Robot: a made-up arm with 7 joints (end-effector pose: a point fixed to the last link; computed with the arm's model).
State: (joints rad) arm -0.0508 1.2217 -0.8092 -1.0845 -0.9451 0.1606 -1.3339
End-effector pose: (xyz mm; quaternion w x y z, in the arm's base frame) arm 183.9 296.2 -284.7 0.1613 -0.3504 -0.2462 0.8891
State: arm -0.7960 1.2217 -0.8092 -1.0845 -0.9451 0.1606 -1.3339
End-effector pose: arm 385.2 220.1 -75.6 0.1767 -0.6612 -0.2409 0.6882
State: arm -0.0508 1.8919 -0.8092 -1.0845 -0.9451 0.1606 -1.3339
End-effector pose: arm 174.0 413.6 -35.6 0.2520 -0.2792 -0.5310 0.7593
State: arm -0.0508 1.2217 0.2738 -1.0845 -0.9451 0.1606 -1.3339
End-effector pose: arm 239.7 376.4 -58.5 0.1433 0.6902 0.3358 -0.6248
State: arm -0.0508 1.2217 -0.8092 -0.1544 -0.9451 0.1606 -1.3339
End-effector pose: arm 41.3 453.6 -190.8 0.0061 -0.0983 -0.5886 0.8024
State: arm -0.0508 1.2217 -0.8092 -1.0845 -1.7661 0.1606 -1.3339
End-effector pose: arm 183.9 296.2 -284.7 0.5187 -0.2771 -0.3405 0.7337
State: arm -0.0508 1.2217 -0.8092 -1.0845 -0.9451 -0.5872 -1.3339
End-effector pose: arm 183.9 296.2 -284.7 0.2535 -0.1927 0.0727 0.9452
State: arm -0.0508 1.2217 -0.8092 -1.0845 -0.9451 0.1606 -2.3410
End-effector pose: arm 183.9 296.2 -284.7 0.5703 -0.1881 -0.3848 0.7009
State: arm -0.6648 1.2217 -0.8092 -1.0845 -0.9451 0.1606 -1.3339
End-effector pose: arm 362.8 236.9 -121.8 0.1757 -0.6120 -0.2443 0.7314
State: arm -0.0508 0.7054 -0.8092 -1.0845 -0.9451 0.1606 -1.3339
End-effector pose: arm 185.9 112.6 -394.1 0.0785 -0.3790 -0.0064 0.9220
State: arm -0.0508 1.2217 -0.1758 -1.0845 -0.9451 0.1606 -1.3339
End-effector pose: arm 249.1 339.9 -158.2 0.0168 0.5686 0.3094 -0.7620
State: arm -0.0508 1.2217 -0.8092 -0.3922 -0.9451 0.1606 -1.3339
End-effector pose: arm 84.5 429.0 -226.8 0.0473 -0.1671 -0.5105 0.8422
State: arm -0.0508 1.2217 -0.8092 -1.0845 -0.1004 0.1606 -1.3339
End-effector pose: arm 183.9 296.2 -284.7 0.2337 0.3651 0.1067 -0.8948
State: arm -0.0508 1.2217 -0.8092 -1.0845 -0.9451 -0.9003 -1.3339
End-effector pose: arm 183.9 296.2 -284.7 0.2822 -0.1174 0.2057 0.9296
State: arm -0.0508 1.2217 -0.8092 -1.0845 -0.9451 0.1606 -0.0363
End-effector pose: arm 183.9 296.2 -284.7 0.4087 0.4280 -0.0156 -0.8059
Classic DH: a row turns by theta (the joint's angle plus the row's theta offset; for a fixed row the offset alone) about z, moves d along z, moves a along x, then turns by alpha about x. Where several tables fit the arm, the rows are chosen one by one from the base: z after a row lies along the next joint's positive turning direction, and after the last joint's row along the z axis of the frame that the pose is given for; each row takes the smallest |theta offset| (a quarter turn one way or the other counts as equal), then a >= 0, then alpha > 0; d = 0 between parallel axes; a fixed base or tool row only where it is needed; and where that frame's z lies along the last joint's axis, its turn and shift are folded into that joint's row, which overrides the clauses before.
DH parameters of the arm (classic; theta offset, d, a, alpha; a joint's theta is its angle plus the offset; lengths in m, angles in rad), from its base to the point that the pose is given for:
base (fixed): 0 0 0 -1.2217
joint 1: 1.5708 0 0 1.5708
joint 2: 1.2217 0 0 -1.5708
joint 3: -1.5708 -0.2338 0.0263 -1.5708
joint 4: 0 0 -0.0311 1.5708
joint 5: 0 -0.257 0 -1.5708
joint 6: 0 0 0 1.5708
joint 7: 0 0 0 0

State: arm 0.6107 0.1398 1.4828 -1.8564 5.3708 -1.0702 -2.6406
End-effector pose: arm -120.4 294.2 -121.9 0.3143 -0.5029 -0.5857 0.5525
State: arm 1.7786 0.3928 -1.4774 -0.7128 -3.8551 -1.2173 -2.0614
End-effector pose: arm -449.1 -168.1 22.3 0.6912 0.0314 0.6066 -0.3915
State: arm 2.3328 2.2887 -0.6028 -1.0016 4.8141 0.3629 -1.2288
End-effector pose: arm -111.1 444.5 0.7 0.6829 0.5406 0.0015 0.4912
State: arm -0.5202 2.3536 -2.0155 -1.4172 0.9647 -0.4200 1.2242
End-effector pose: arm -54.1 406.5 -5.2 0.8727 0.2481 -0.3003 0.2943
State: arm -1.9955 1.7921 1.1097 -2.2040 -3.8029 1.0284 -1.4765
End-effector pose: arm -237.6 121.2 60.7 0.5239 -0.5644 0.5083 0.3856
